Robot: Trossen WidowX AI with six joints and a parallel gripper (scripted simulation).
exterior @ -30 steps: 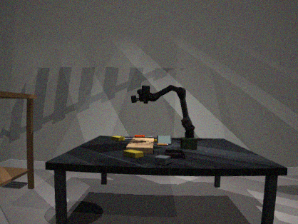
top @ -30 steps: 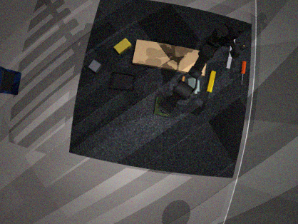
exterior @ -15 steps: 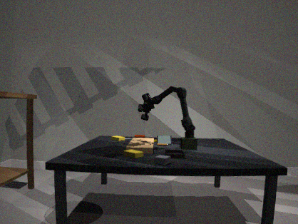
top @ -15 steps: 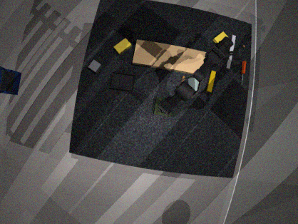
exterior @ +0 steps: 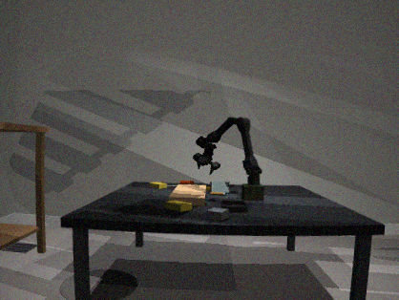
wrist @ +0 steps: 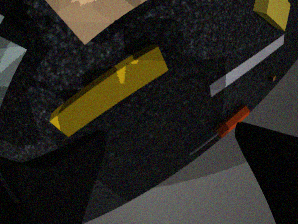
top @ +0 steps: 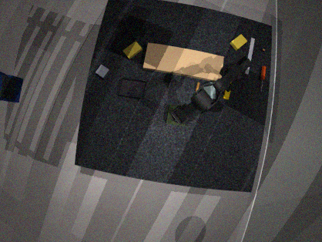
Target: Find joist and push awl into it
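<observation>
Now: gripper tip 100 mm to the right of the dark grey stud finder, 100 mm past it and 100 mm above it. Also, from my gripper tip: white bar 270 mm ahead, 120 mm to the right, 120 mm below; yellow bar 110 mm below, 30 mm behind, 10 mm to the right; awl 190 mm to the left, 140 mm behind, 110 mm below.
</observation>
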